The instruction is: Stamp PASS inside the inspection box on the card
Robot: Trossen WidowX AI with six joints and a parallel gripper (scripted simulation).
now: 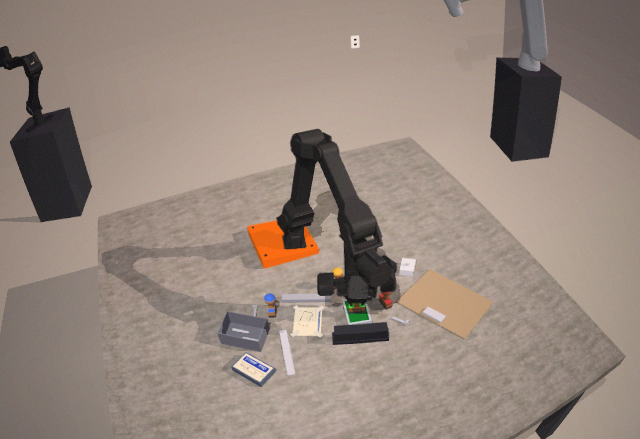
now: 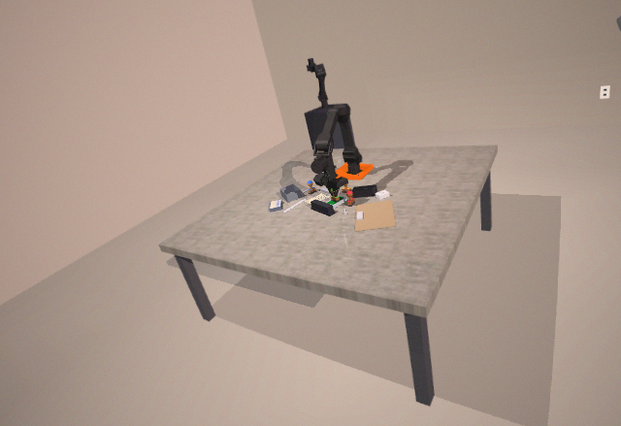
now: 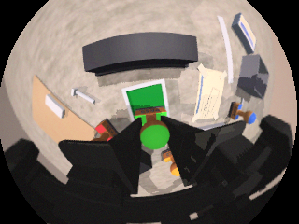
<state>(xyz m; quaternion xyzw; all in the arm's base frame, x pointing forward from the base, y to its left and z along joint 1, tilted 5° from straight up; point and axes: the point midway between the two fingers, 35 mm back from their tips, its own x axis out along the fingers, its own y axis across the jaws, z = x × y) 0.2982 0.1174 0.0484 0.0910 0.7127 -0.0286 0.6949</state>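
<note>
The green-topped stamp is right at my gripper tip. From my gripper tip the other things lie so: green ink pad (30 mm below); yellow stamp (120 mm behind, 30 mm to the right, 20 mm below); red stamp (20 mm behind, 80 mm to the left, 20 mm below).
</note>
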